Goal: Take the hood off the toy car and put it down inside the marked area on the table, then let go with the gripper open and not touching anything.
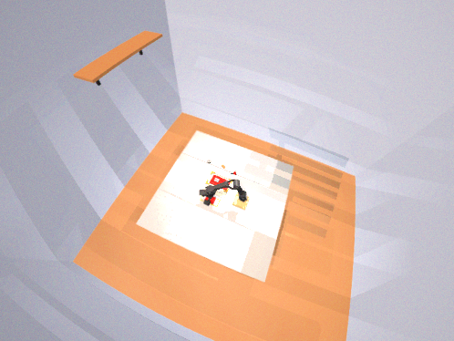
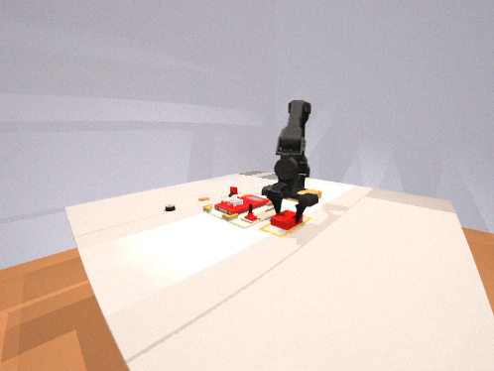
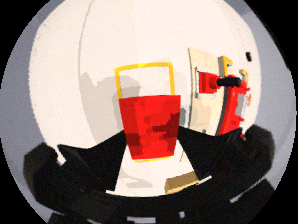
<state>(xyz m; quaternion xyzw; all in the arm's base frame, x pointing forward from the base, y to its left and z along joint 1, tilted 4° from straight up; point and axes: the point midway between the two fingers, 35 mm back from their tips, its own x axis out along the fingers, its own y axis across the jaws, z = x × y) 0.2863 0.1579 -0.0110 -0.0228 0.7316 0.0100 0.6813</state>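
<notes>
The hood lies right at my gripper tip. From my gripper tip the other things lie so: small black wheel (39 cm to the right, 24 cm ahead).
</notes>
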